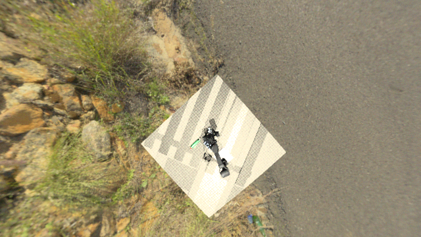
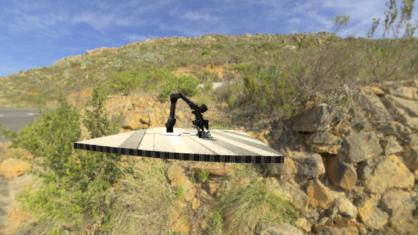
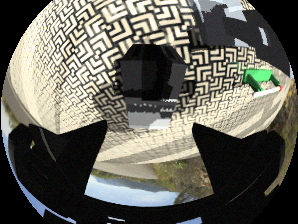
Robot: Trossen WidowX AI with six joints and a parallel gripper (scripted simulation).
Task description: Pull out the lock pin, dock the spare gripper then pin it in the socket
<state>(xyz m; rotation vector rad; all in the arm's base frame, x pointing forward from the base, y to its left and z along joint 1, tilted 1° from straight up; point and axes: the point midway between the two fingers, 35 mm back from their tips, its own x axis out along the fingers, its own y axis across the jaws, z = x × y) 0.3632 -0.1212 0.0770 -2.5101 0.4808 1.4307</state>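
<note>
Now: gripper tip 4 cm above the spare gripper and 1 cm past it. Round my gripper tip: grey mount: 12 cm to the left, 10 cm behind, 1 cm below; then green strip: 24 cm to the left, 4 cm below, 1 cm ahead.
</note>
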